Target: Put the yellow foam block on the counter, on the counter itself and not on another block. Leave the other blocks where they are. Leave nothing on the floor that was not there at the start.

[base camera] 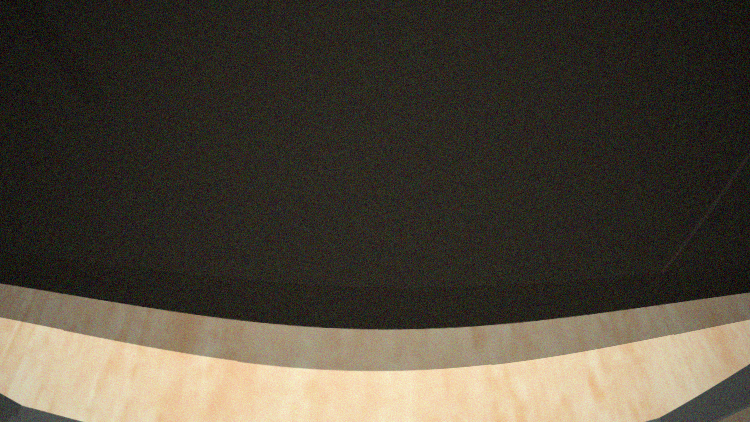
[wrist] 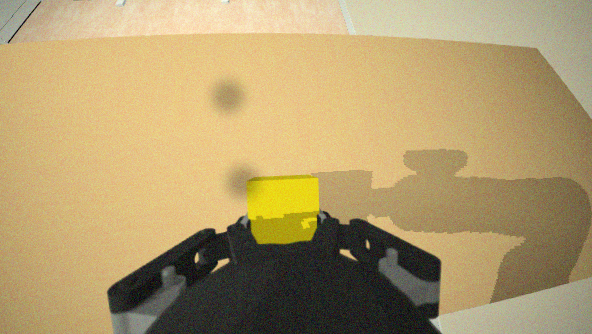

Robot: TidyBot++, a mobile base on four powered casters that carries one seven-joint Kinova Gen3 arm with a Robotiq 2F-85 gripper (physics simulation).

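Places are measured from the arm's base along level axes (x left, y back, z up), in metres.
Pixels of known places: gripper, fingertip midpoint: (wrist: 284, 218).
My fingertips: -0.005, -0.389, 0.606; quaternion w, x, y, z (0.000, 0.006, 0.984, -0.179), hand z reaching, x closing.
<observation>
Behind a point stands the place of what it marks, as x, y, z.
The yellow foam block (wrist: 282, 197) @(-0.004, -0.405, 0.641) is between the two black fingers of my gripper (wrist: 284, 218) @(-0.005, -0.389, 0.606), low in the middle of the wrist view. The gripper is shut on it. The block is over the tan counter (wrist: 125, 115) @(0.288, -0.595, 0.513), inside its edges. Its shadow falls on the counter just to its right, beside the shadow of the arm. Whether the block's underside touches the counter is hidden. Neither the block nor the gripper shows in the base camera view.
The counter's far edge crosses the top of the wrist view, and its corner is at the upper right. Pale floor shows beyond the right edge. In the base camera view a large dark surface (base camera: 367, 157) @(-0.006, -0.253, -0.153) rises close ahead, above a strip of light wood floor (base camera: 367, 396) @(-0.022, -0.237, -0.397).
</observation>
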